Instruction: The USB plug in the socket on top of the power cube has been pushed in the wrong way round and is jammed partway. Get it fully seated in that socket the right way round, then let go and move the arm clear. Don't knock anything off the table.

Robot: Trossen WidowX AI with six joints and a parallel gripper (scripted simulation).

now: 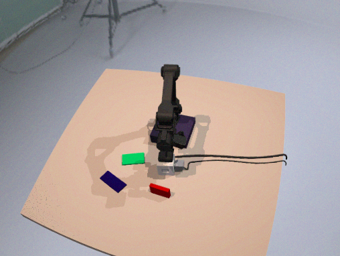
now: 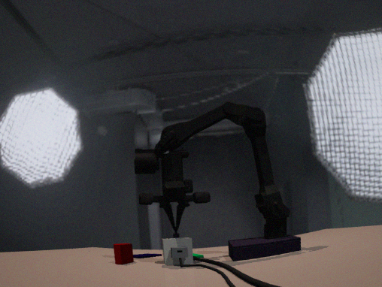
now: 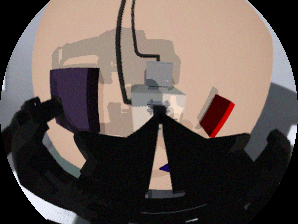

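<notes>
Now: the dark USB plug 10 mm below my gripper tip. Also, from my gripper tip: flat blue block: 250 mm to the right, 160 mm ahead, 100 mm below; green block: 200 mm to the right, 100 mm below, 10 mm behind; red block: 150 mm ahead, 70 mm below, 10 mm to the left.
</notes>
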